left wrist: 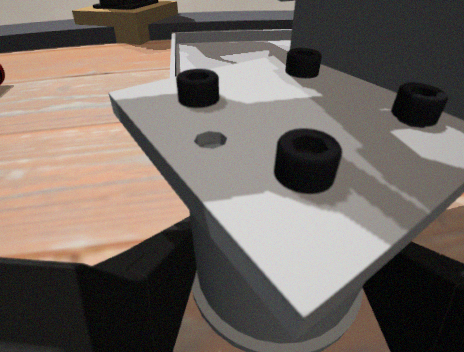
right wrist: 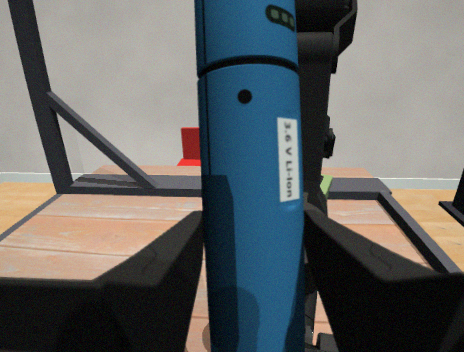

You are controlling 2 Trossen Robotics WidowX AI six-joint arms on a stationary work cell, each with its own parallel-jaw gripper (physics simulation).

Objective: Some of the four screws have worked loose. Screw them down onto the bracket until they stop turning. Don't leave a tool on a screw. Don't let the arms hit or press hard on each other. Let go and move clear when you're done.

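Places are measured from the left arm's base along level axes (x ahead, y left, z up), in millimetres.
Where they show: right gripper, fingertip midpoint: [right wrist: 253, 220]; right arm's base, link origin: [left wrist: 126, 5].
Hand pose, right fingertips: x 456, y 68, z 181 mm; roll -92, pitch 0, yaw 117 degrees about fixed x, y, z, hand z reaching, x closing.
After its pixels a point has its place.
In the left wrist view, the grey bracket [left wrist: 280, 250] carries four black socket-head screws: front [left wrist: 308, 160] @[x 480, y 86, z 34 mm], left [left wrist: 198, 88] @[x 504, y 110, z 33 mm], back [left wrist: 303, 62] @[x 529, y 87, z 33 mm] and right [left wrist: 419, 104] @[x 505, y 64, z 34 mm]. No tool is on their heads; how tight they are cannot be told. A bare hole [left wrist: 210, 140] @[x 494, y 105, z 26 mm] lies between the left and front screws. My left gripper [left wrist: 275, 230] @[x 520, y 88, z -27 mm] has its fingers against both sides of the bracket's round post; the tips are hidden behind it. My right gripper [right wrist: 253, 220] @[x 456, y 68, z 181 mm] is shut on the blue electric screwdriver [right wrist: 250, 150] @[x 466, y 71, z 215 mm], which is upright in the right wrist view. Its bit is not visible.
In the left wrist view, a dark upright panel [left wrist: 380, 45] @[x 531, y 68, z 39 mm] stands behind the screws and a tan block [left wrist: 127, 17] @[x 791, y 291, z -6 mm] is at the far left. In the right wrist view, a dark arm [right wrist: 314, 100] @[x 284, y 56, z 207 mm], a red object [right wrist: 190, 142] and a green object [right wrist: 326, 185] @[x 8, y 45, z 0 mm] are behind the screwdriver.
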